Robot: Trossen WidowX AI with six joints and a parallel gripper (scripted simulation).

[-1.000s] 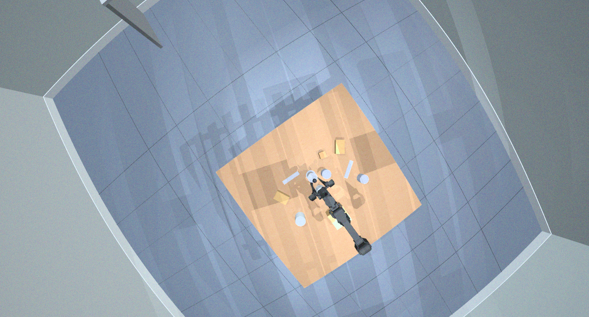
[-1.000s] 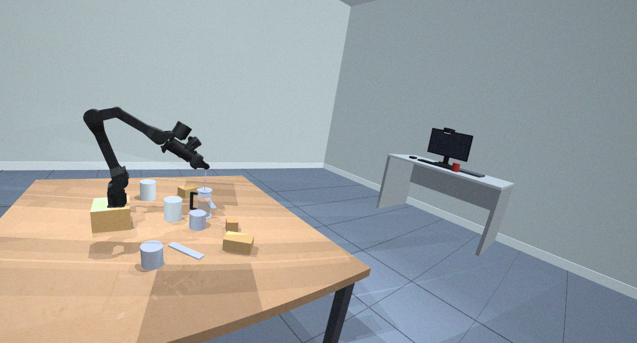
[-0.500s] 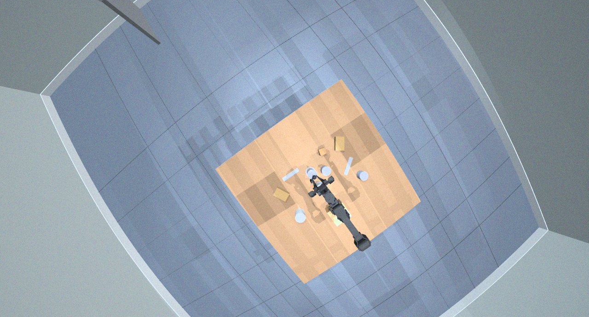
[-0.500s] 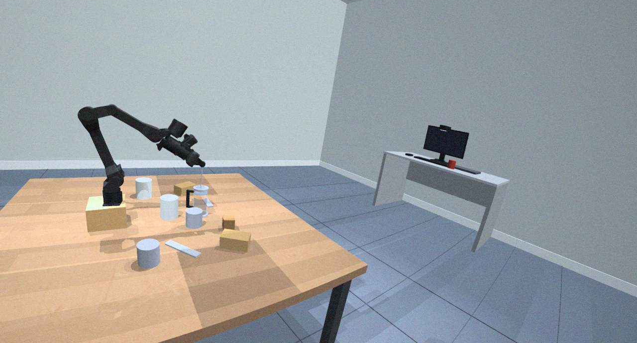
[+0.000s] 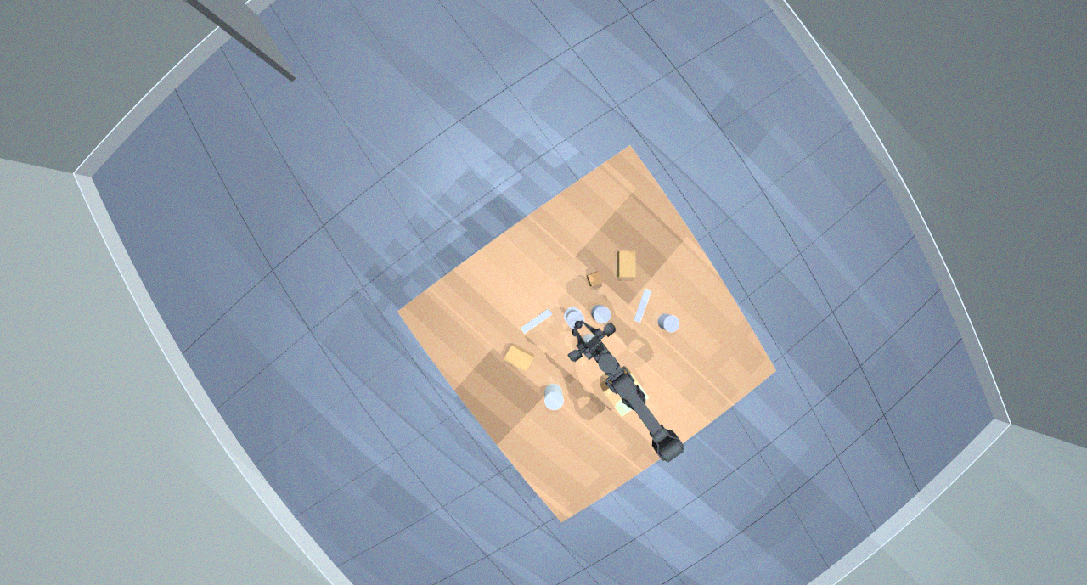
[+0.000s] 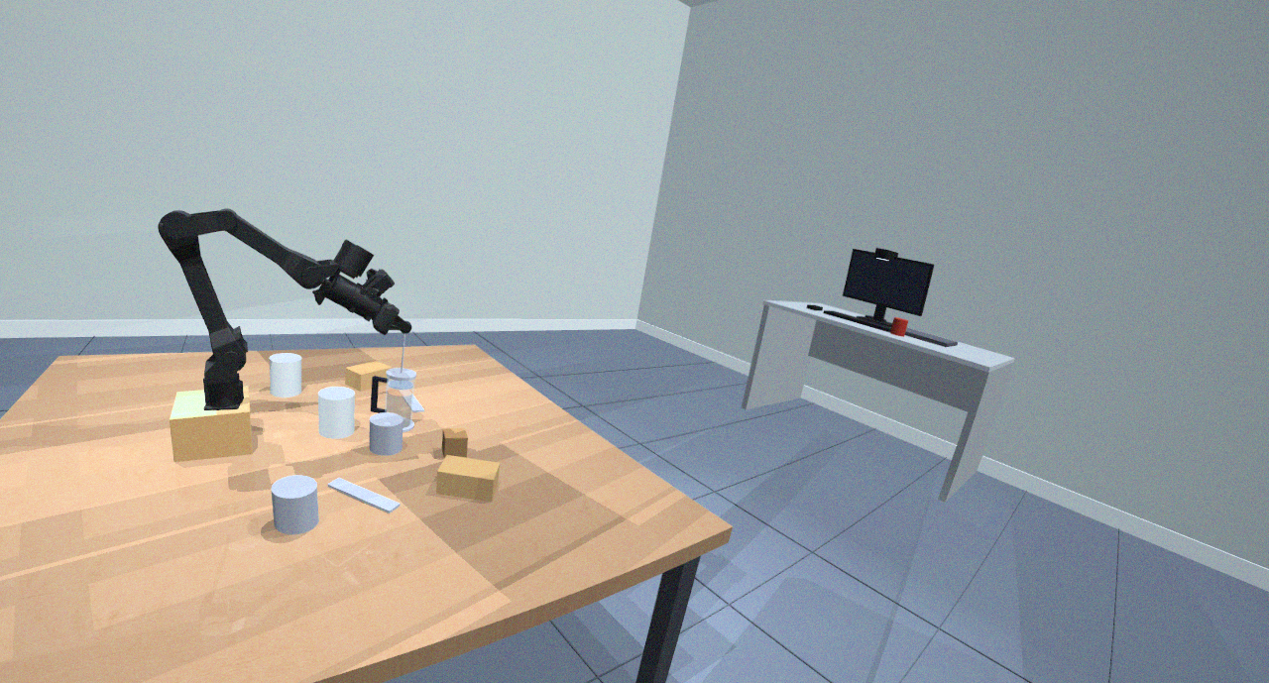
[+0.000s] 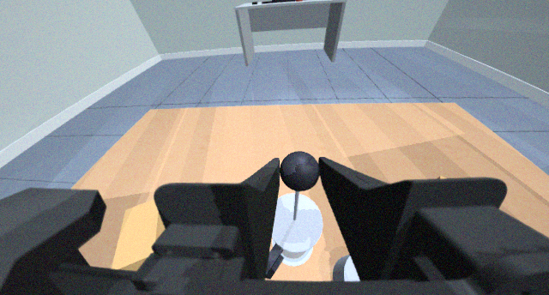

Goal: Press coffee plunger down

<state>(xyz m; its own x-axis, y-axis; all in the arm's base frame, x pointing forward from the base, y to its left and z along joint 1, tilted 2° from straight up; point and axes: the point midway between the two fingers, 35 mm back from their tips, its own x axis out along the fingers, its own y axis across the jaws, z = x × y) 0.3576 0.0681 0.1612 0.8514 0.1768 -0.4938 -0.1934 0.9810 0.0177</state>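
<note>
The coffee press lies 20 mm behind my gripper tip, 10 mm to the left of it and 130 mm below it.
</note>
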